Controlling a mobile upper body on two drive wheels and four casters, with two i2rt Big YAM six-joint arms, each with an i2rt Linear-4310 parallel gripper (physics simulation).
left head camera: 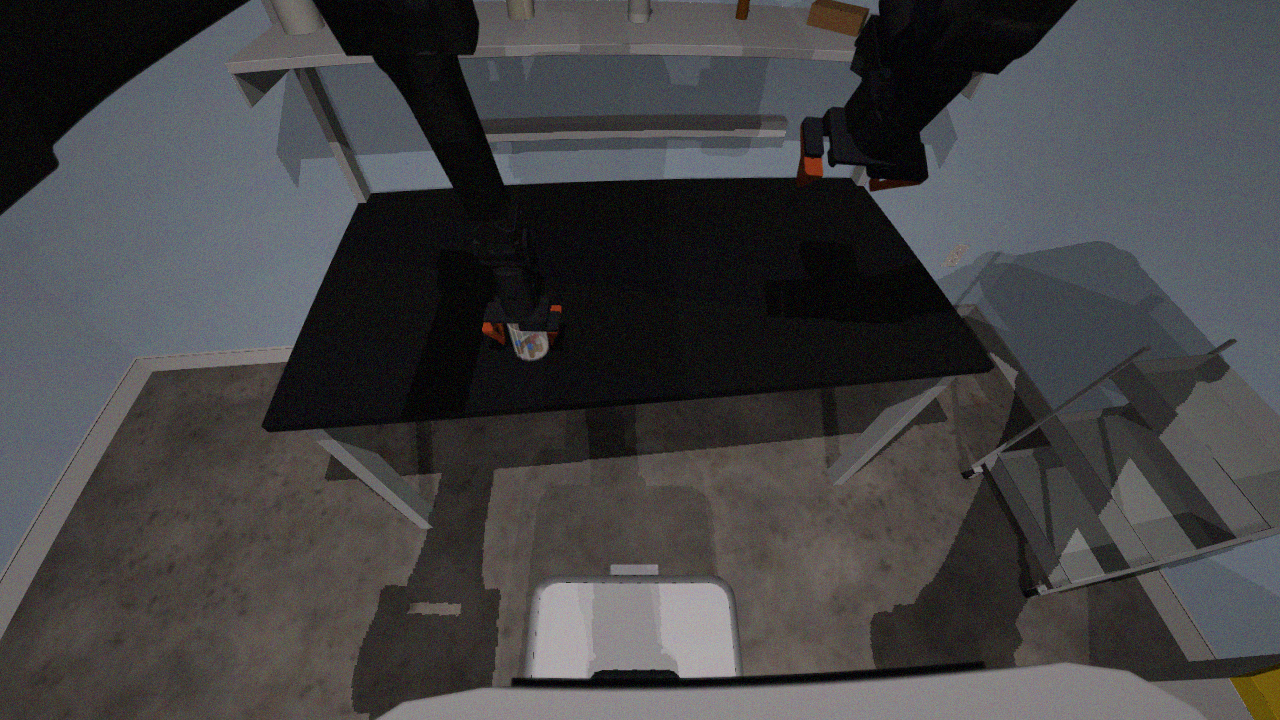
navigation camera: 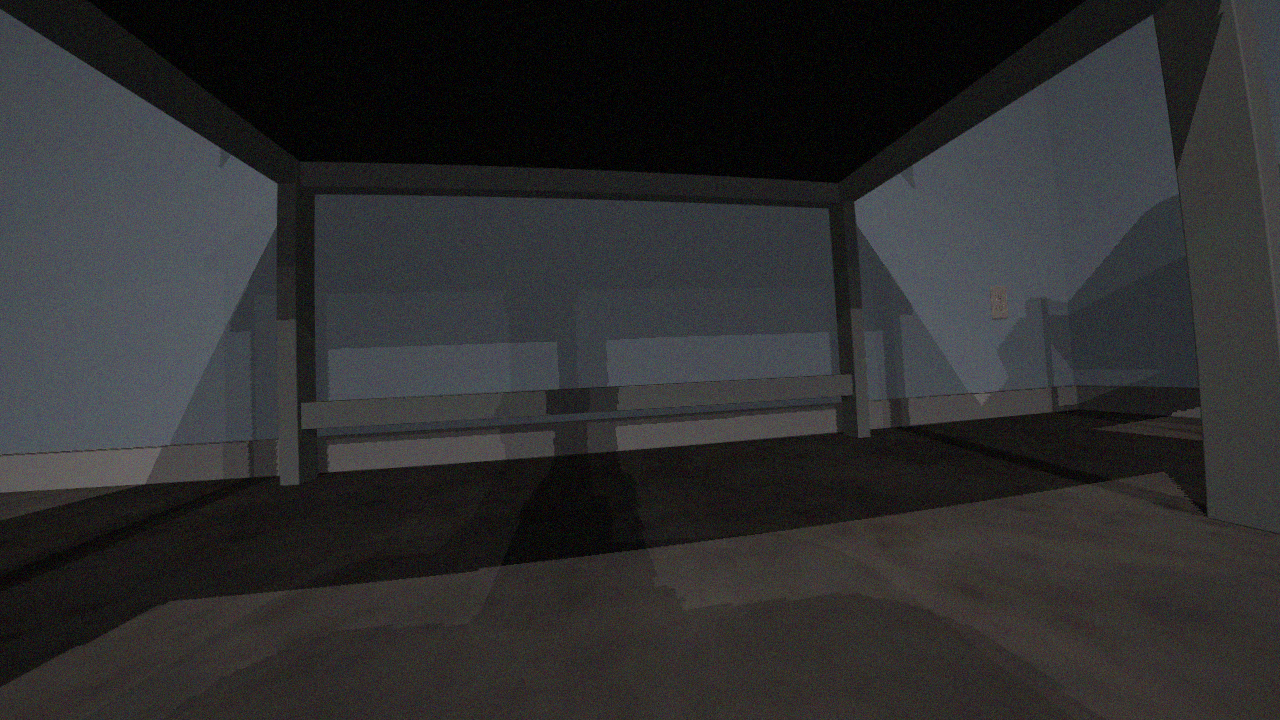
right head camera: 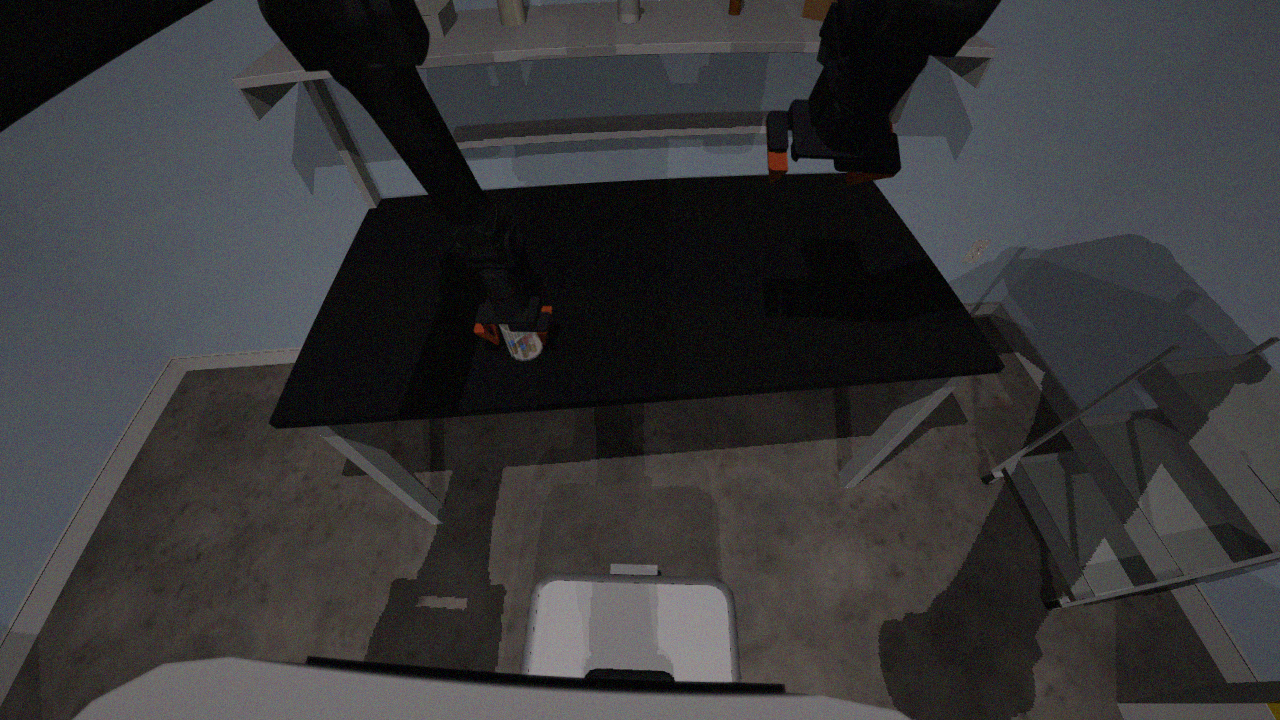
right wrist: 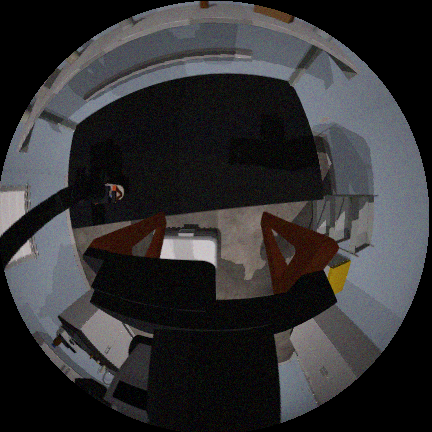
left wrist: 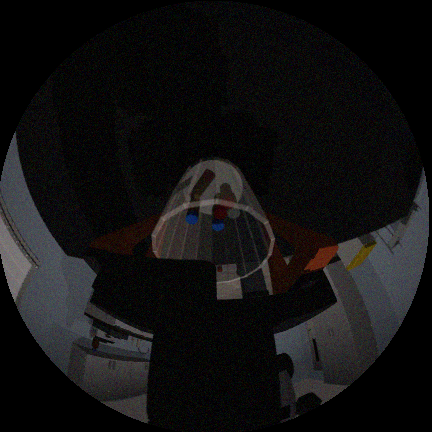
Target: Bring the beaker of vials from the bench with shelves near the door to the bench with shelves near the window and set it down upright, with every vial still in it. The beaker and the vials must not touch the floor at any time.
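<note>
The clear beaker [left head camera: 530, 346] [right head camera: 523, 345] [left wrist: 180, 235] [right wrist: 120, 192] appears upright on the black bench top [left head camera: 671, 313] [right head camera: 671, 295] [right wrist: 190, 150], near its front edge, left of the middle. Several vials lean inside it; a blue cap [left wrist: 218, 226] and another blue cap [left wrist: 192, 219] show in the left wrist view. My left gripper [left head camera: 524, 329] [right head camera: 516, 329] is open, its orange fingers on either side of the beaker with a gap. My right gripper [left head camera: 850, 179] [right head camera: 821, 172] [right wrist: 213, 216] is open and empty, high above the bench's right side. The beaker's base contact is hard to see.
A shelf [left head camera: 581, 35] [right head camera: 581, 40] with bottles and a brown box runs above the bench's back. A glass-sided metal-framed cart [left head camera: 1074, 577] stands right of the bench. A bench leg [left head camera: 380, 483] stands at the front left. A yellow object [right wrist: 338, 275] shows at the right.
</note>
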